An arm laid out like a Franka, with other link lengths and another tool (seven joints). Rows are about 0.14 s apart.
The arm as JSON. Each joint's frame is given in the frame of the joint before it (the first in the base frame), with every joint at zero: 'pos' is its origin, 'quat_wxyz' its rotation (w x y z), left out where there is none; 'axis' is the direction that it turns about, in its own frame. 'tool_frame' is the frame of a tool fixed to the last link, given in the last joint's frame.
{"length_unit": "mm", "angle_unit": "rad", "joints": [
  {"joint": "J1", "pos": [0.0, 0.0, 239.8], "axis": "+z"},
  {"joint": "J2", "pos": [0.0, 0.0, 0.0], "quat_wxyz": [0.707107, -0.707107, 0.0, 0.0], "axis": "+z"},
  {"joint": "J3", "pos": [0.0, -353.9, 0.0], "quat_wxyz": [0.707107, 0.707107, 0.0, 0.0], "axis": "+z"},
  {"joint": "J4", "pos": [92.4, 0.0, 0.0], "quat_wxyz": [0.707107, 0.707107, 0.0, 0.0], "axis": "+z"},
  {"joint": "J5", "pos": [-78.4, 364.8, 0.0], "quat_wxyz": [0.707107, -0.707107, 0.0, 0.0], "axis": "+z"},
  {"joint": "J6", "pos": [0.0, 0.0, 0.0], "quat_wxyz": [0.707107, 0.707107, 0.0, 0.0], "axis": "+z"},
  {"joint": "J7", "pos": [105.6, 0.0, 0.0], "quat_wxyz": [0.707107, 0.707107, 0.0, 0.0], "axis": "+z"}
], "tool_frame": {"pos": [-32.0, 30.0, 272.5], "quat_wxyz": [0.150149, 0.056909, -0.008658, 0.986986]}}
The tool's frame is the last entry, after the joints.
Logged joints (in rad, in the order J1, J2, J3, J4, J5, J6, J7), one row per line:
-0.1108, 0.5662, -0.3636, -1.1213, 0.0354, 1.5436, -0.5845
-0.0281, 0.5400, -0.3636, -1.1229, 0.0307, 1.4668, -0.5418
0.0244, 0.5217, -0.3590, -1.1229, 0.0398, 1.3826, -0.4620
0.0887, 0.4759, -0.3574, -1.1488, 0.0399, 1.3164, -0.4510
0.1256, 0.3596, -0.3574, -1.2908, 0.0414, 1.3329, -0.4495
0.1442, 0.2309, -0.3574, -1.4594, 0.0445, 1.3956, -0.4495
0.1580, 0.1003, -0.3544, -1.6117, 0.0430, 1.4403, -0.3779
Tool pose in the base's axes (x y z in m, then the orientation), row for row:
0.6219, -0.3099, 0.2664, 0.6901, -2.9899, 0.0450
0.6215, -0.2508, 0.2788, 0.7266, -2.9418, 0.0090
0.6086, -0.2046, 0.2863, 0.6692, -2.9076, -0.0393
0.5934, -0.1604, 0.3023, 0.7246, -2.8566, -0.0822
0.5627, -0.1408, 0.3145, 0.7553, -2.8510, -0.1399
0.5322, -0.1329, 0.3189, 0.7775, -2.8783, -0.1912
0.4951, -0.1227, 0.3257, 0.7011, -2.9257, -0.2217
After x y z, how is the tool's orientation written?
As a rotation vector, in radians.
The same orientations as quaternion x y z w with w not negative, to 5 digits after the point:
0.22472, -0.97363, 0.01465, 0.03637
0.23941, -0.96932, 0.00297, 0.05566
0.22358, -0.97141, -0.01313, 0.07878
0.24463, -0.96440, -0.02775, 0.09654
0.25466, -0.96126, -0.04717, 0.09432
0.25947, -0.96056, -0.06381, 0.07693
0.23195, -0.96795, -0.07335, 0.06241

